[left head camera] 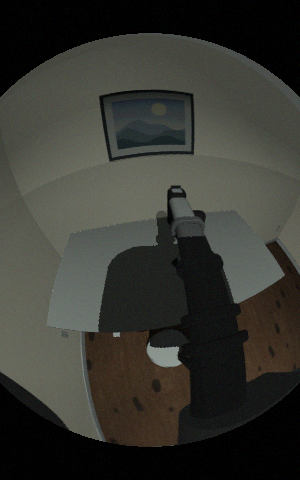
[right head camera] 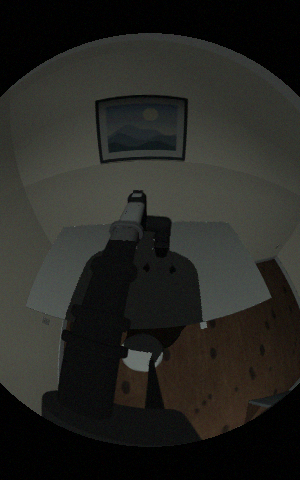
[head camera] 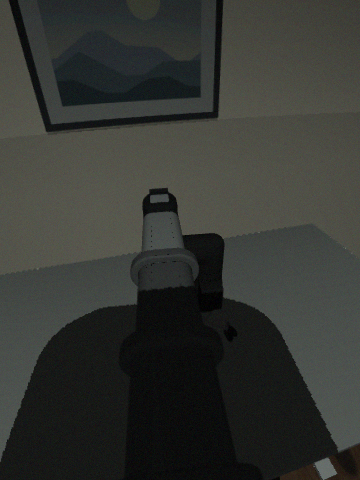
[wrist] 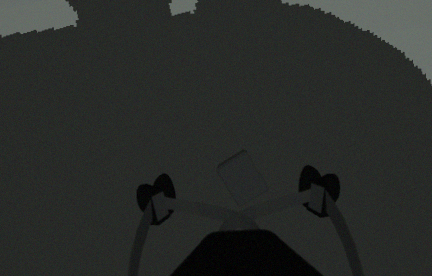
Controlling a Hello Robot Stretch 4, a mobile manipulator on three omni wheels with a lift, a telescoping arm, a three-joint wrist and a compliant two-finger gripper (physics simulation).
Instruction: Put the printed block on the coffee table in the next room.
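Seen in the pictures: gripper, fingertip midpoint: [right head camera: 158,270] [wrist: 236,186]; robot's base, link origin: [left head camera: 167,347] [right head camera: 142,351].
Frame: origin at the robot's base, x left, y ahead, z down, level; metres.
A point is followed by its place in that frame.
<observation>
The printed block [wrist: 243,175] @[z -0.951, x -0.094, y 0.480 m] shows in the wrist view as a faint, dim grey box, turned at an angle, on the shadowed top of a pale table [head camera: 320,305] @[z -0.922, x -0.470, y 0.552 m] [left head camera: 250,260] @[z -0.922, x -0.536, y 0.445 m] [right head camera: 225,270] @[z -0.922, x -0.495, y 0.493 m]. My gripper [wrist: 236,186] @[z -0.940, x -0.087, y 0.468 m] [right head camera: 159,268] @[z -0.940, x -0.087, y 0.468 m] is open, with its two dark fingertips wide apart. In the wrist view the block appears between the fingertips and slightly ahead of them, with space on both sides. No contact shows; the height of the fingers above the table is hard to tell. In the head view the arm hides most of the gripper. A coffee table in another room cannot be made out.
A wall with a framed mountain picture [head camera: 125,65] @[z -1.561, x 0.067, y 0.940 m] [left head camera: 150,125] @[z -1.596, x 0.054, y 0.942 m] [right head camera: 142,129] @[z -1.602, x 0.046, y 0.943 m] stands behind the table. A white round object [left head camera: 164,356] @[z -0.187, x 0.037, y -0.083 m] [right head camera: 142,361] @[z -0.187, x -0.023, y -0.091 m] is below the table's near edge, over the wooden floor [left head camera: 270,330] @[z 0.028, x -1.409, y -0.188 m] [right head camera: 235,350] @[z 0.027, x -1.102, y -0.083 m]. Another furniture edge [right head camera: 270,401] shows at lower right.
</observation>
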